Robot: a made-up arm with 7 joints.
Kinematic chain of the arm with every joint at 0, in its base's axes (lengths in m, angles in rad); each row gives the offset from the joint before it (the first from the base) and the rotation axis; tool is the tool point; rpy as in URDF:
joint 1: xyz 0 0 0.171 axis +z
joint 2: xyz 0 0 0 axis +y
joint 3: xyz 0 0 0.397 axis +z
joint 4: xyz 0.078 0 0 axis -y
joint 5: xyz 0.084 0 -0.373 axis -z
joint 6: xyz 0 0 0 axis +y
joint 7: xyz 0.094 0 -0.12 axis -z
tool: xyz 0 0 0 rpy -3.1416 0 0
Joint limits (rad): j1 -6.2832..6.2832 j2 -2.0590..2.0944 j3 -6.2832..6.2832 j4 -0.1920..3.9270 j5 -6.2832..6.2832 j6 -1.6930..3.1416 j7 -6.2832..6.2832
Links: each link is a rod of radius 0.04 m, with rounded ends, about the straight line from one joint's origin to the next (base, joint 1, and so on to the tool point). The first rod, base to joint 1, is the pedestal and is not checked.
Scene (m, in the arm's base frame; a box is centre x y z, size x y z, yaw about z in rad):
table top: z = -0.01
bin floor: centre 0.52 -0.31 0 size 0.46 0.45 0.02 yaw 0.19
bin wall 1: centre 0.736 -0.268 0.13 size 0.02 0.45 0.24 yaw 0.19
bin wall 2: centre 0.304 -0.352 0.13 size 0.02 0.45 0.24 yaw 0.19
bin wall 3: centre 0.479 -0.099 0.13 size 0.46 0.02 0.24 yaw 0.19
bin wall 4: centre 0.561 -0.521 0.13 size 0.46 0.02 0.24 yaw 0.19
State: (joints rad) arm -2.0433 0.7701 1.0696 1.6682 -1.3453 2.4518 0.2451
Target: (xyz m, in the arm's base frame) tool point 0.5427 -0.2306 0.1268
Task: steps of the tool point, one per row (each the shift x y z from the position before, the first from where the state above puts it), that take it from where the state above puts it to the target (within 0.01 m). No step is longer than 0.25 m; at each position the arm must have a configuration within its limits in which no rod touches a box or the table.
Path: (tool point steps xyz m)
1: 0.2357 0.0587 0.0302
2: 0.1909 0.1445 0.0353
3: 0.1151 0.2045 0.0388
4: 0.0101 -0.0150 -0.1323
5: -0.0101 0.0150 -0.1348

